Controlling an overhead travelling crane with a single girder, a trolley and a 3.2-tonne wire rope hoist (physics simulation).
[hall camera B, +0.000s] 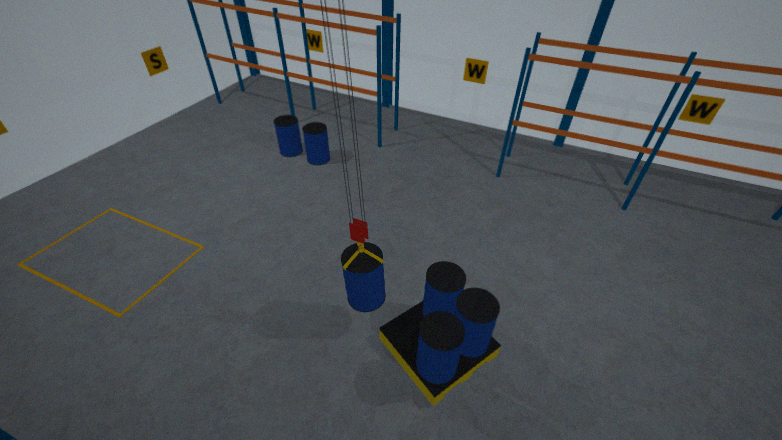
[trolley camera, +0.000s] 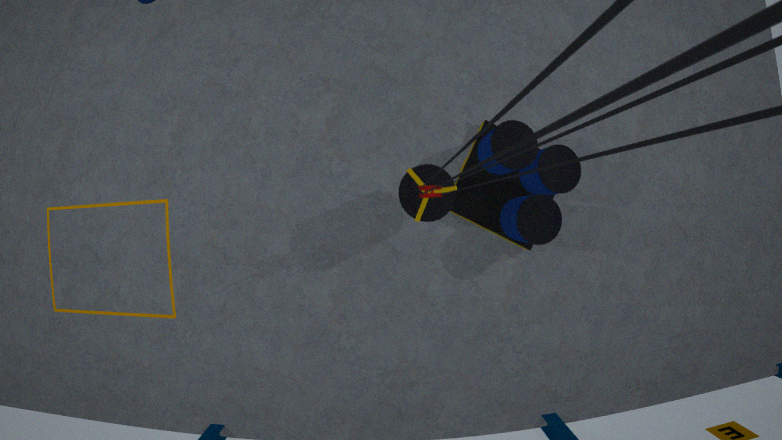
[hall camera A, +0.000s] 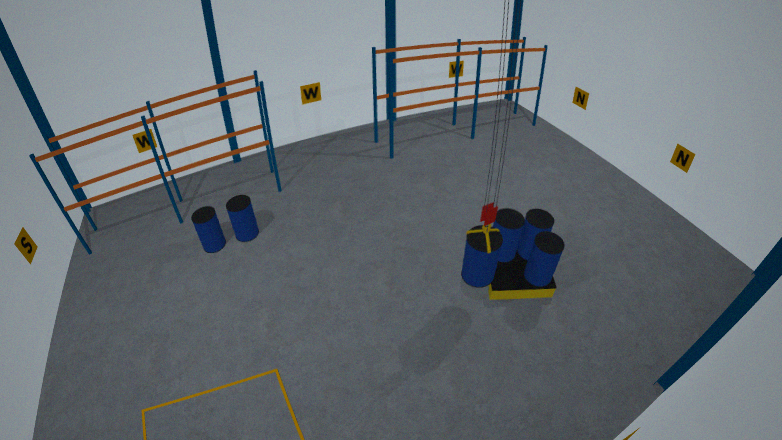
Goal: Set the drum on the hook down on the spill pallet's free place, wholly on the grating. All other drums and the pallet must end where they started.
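My gripper, a yellow three-armed grab (hall camera A: 486,236) (hall camera B: 362,257) (trolley camera: 428,192) under the red hook block, is shut on a blue drum (hall camera A: 479,265) (hall camera B: 365,287) (trolley camera: 413,203) with a black top. The drum hangs upright above the floor, beside the free corner of the spill pallet (hall camera A: 522,294) (hall camera B: 403,330) (trolley camera: 481,201). In the trolley view it covers that corner's tip. Three drums stand on the black grating: one (hall camera A: 507,240) (hall camera B: 444,295) (trolley camera: 511,131), a second (hall camera A: 538,217) (hall camera B: 479,329) (trolley camera: 560,177), and a third (hall camera A: 542,267) (hall camera B: 438,355) (trolley camera: 538,220). The drum's underside is hidden.
Two other blue drums (hall camera A: 208,232) (hall camera A: 243,221) (hall camera B: 288,137) (hall camera B: 317,146) stand on the floor by a blue and orange rack (hall camera A: 267,136) (hall camera B: 378,109). Another rack (hall camera A: 477,93) (hall camera B: 514,109) stands along the W wall. A yellow floor outline (hall camera A: 210,389) (hall camera B: 158,281) (trolley camera: 170,257) lies to the south.
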